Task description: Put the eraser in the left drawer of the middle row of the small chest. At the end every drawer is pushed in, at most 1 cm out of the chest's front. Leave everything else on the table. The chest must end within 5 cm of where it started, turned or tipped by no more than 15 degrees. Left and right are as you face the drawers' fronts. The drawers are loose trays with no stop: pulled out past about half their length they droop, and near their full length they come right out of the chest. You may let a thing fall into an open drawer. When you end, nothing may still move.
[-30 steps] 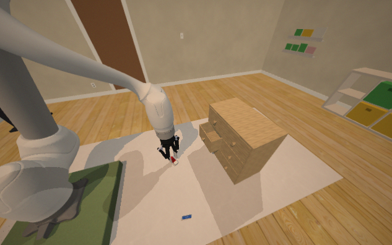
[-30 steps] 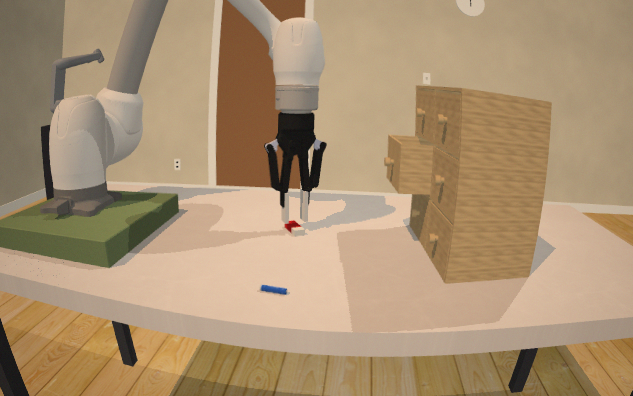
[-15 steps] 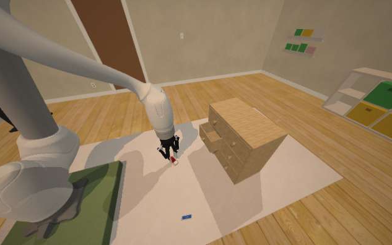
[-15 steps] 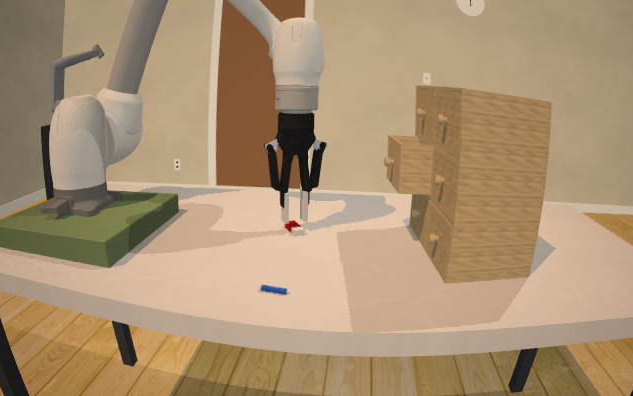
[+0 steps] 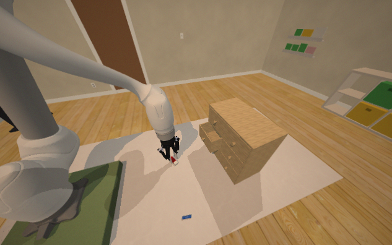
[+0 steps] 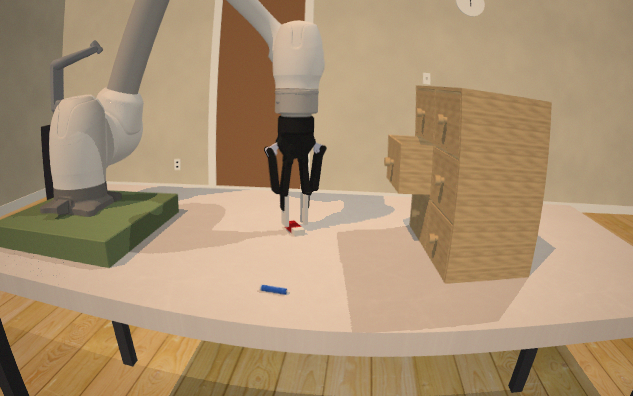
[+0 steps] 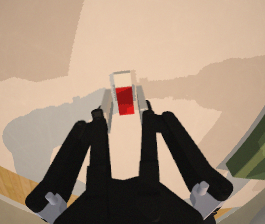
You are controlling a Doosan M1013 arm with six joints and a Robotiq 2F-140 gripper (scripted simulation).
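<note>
Now: hand 4 cm above the white eraser and 1 cm to the left of it. Also, from my hand: small blue stick (30 cm to the right, 4 cm below, 1 cm behind).
</note>
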